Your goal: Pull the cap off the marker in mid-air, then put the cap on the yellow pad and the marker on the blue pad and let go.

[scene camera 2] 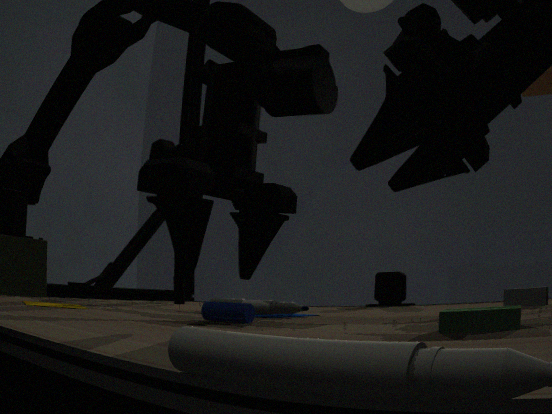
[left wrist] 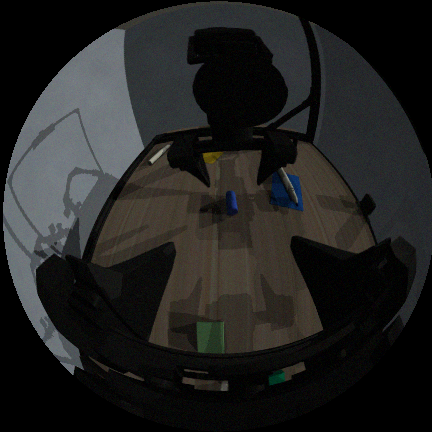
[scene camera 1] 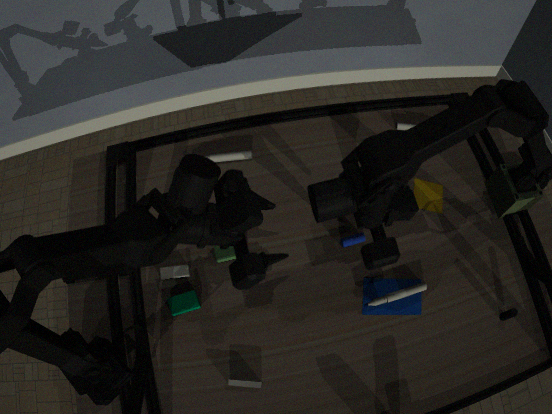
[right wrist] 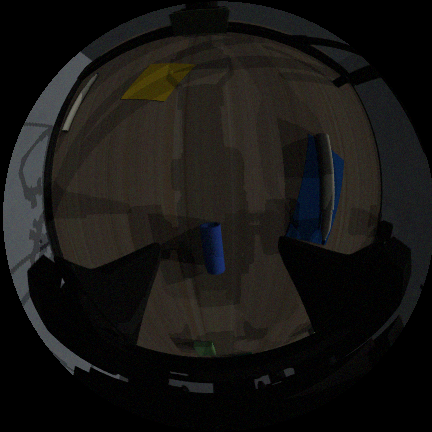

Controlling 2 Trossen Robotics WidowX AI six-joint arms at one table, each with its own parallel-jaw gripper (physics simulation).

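Frame: origin at the left arm's base, x ahead, y left, z up, level; centimetres.
Seen in the pictures: left gripper, between the fingertips: (scene camera 2: 374, 177) (left wrist: 234, 245) (scene camera 1: 280, 231); right gripper, between the fingertips: (scene camera 2: 217, 279) (left wrist: 233, 184) (scene camera 1: 364, 234) (right wrist: 219, 246); left arm's base, origin of its link: (scene camera 1: 95, 370); right arm's base, origin of its link: (scene camera 2: 9, 238) (scene camera 1: 522, 180).
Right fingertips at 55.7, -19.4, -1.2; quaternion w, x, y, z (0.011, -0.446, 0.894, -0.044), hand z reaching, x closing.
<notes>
Offsets run from my right fingertips to a thing's top centre, as dx, dy, dz.
The blue cap @[-0.9, +1.5, -2.2] (scene camera 1: 354, 240) (scene camera 2: 228, 312) (left wrist: 231, 203) (right wrist: 213, 250) lies on its side on the bare table. The uncapped white marker @[-4.7, -12.8, -2.3] (scene camera 1: 397, 295) (scene camera 2: 275, 306) (left wrist: 288, 186) (right wrist: 326, 190) lies across the blue pad (scene camera 1: 380, 285) (scene camera 2: 295, 315) (left wrist: 278, 192) (right wrist: 305, 200). The yellow pad @[+19.7, -6.2, -4.0] (scene camera 1: 428, 195) (scene camera 2: 52, 304) (left wrist: 212, 157) (right wrist: 157, 82) is bare. My right gripper (scene camera 2: 214, 289) (left wrist: 233, 184) (right wrist: 219, 246) is open and empty, pointing down above the table near the cap; its fingertips are hidden in scene camera 1. My left gripper (scene camera 1: 280, 231) (scene camera 2: 374, 176) (left wrist: 234, 245) is open and empty, raised left of the cap in scene camera 1.
A white pen @[-4.4, +35.3, -2.2] (scene camera 1: 230, 157) (scene camera 2: 300, 352) lies near the table's upper edge in scene camera 1, another @[+35.3, +4.4, -2.2] (scene camera 1: 405, 126) (left wrist: 159, 155) (right wrist: 80, 102) farther right. A light green block @[-18.4, +18.5, -2.6] (scene camera 1: 225, 254) (left wrist: 210, 337), a darker green block @[-32.8, +17.7, -2.6] (scene camera 1: 184, 303) and a white block @[-29.5, +23.6, -2.9] (scene camera 1: 174, 272) lie beside or below my left arm.
</notes>
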